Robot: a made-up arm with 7 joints.
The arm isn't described. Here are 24 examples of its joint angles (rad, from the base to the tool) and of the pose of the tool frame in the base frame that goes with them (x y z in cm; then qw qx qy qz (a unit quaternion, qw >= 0)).
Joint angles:
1: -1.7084 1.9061 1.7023 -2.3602 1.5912 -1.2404 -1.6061
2: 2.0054 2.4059 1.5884 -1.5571 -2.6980 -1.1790 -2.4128
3: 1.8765 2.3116 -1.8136 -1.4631 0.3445 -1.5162 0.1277
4: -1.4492 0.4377 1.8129 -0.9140 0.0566 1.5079 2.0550
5: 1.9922 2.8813 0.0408 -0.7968 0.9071 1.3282 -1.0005
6: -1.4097 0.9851 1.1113 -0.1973 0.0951 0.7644 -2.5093
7: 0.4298 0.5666 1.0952 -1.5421 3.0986 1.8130 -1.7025
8: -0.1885 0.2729 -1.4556 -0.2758 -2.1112 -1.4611 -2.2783
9: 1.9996 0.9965 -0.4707 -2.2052 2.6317 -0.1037 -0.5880
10: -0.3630 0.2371 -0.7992 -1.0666 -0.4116 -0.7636 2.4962
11: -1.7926 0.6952 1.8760 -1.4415 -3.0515 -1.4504 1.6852
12: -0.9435 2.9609 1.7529 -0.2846 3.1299 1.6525 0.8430
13: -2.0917 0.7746 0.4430 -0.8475 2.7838 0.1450 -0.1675
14: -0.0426 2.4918 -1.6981 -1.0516 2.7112 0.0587 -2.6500
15: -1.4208 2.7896 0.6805 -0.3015 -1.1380 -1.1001 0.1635
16: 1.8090 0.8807 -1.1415 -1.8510 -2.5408 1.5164 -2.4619
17: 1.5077 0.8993 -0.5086 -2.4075 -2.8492 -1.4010 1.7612
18: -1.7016 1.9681 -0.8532 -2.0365 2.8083 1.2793 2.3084
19: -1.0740 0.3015 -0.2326 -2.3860 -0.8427 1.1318 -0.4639
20: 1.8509 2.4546 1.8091 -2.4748 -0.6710 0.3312 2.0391
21: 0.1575 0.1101 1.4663 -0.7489 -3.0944 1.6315 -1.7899
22: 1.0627 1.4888 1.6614 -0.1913 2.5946 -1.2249 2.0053
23: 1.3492 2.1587 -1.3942 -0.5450 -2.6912 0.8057 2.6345
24: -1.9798 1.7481 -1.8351 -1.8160 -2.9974 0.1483 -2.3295
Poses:
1: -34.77 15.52 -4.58 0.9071 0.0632 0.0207 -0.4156
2: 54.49 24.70 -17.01 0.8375 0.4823 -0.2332 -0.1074
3: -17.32 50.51 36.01 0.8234 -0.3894 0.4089 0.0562
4: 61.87 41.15 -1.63 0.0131 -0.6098 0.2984 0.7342
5: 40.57 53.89 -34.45 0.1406 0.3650 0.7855 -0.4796
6: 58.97 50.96 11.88 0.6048 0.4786 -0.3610 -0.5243
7: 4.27 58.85 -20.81 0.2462 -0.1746 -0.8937 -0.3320
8: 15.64 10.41 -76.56 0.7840 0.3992 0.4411 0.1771
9: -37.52 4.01 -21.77 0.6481 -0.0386 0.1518 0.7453
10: 45.04 -15.99 -53.98 0.6417 -0.7484 -0.0723 0.1514
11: 33.03 54.25 13.32 0.5382 0.0407 -0.8340 0.1146
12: -60.09 14.30 48.97 0.4804 -0.4253 -0.3680 -0.6730
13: 35.04 19.95 63.43 0.0986 0.9444 0.3136 -0.0017
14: -4.81 66.89 27.12 0.5798 0.4294 0.4741 -0.5047
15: -62.20 35.67 32.69 0.0700 0.9701 -0.2301 -0.0317
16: -50.56 -15.54 -12.89 0.6316 -0.2434 -0.3589 0.6427
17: -16.36 2.60 -32.77 0.5678 -0.3319 0.2236 -0.7193
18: 27.01 13.11 38.64 0.6689 -0.3859 0.2106 0.5994
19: 26.44 -16.79 20.55 0.2910 0.5260 -0.7971 -0.0573
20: 33.22 -7.65 -4.29 0.5615 -0.3166 -0.6185 -0.4494
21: -8.93 35.53 -66.86 0.0964 0.1140 -0.9377 0.3136
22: -23.33 74.01 13.90 0.6873 0.2838 0.6387 0.1978
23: -1.53 74.49 22.71 0.4489 -0.1210 0.5179 -0.7181
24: 48.81 20.50 16.42 0.5089 0.1543 -0.6659 -0.5233
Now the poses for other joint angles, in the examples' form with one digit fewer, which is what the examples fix.
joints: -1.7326 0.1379 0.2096 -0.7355 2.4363 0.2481 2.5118
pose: 65.5 -21.8 32.8 0.089 0.487 -0.813 -0.308
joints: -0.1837 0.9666 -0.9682 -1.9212 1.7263 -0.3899 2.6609
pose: 32.6 1.1 -41.0 0.052 -0.565 0.334 0.752
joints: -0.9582 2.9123 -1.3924 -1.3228 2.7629 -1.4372 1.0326
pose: -13.0 53.5 39.0 0.263 -0.021 0.963 -0.049
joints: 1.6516 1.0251 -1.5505 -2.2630 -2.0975 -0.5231 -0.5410
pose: -36.3 -19.7 -4.9 0.128 -0.292 -0.684 -0.656
